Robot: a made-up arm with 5 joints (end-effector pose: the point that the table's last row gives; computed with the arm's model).
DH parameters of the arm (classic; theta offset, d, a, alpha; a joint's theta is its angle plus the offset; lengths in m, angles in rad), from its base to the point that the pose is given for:
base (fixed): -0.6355 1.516 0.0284 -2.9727
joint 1: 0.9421 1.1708 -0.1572 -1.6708
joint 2: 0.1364 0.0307 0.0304 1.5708
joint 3: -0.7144 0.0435 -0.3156 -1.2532
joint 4: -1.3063 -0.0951 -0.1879 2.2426
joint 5: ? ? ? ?
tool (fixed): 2.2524 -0.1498 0 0
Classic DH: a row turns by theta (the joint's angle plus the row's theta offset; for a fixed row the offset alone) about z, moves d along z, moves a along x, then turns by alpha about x.
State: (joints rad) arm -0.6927 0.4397 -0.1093 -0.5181 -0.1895
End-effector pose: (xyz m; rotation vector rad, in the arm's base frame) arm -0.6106 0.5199 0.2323 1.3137 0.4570 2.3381
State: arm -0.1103 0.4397 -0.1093 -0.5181 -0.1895
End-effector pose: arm -0.2897 0.8737 0.3134 1.3482 0.0194 1.8371
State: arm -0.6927 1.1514 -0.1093 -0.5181 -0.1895
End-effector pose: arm -0.4510 0.3625 -0.1384 0.5236 0.8268 2.1552
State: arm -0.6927 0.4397 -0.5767 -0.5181 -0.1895
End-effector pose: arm -0.6893 0.2230 0.3230 1.4476 1.0343 2.4362
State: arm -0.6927 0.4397 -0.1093 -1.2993 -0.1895
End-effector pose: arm -0.4840 0.5287 0.4886 2.1963 0.6248 1.7187
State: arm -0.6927 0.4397 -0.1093 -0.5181 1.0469
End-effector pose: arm -0.6666 0.4819 0.3607 1.5635 1.3768 1.0726
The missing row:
joint 5: -0.3381 0.3152 0.0597 2.3164
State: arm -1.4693 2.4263 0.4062 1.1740 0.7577
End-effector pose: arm 0.6762 0.2318 0.3542 -2.2997 -0.8933 1.1658
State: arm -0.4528 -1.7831 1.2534 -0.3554 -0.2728
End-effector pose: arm 0.6318 0.3103 0.7801 2.3478 -1.0942 -0.2082
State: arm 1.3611 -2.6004 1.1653 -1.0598 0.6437
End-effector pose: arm -0.1582 -0.1797 0.1501 -0.2228 1.2634 -0.2489
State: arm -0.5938 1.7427 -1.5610 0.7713 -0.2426
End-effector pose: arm -0.4476 -0.2691 0.4868 0.1539 -2.1180 -1.8425
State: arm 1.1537 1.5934 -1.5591 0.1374 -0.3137
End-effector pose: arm -0.0205 0.8335 0.7392 1.9662 0.9001 1.1450
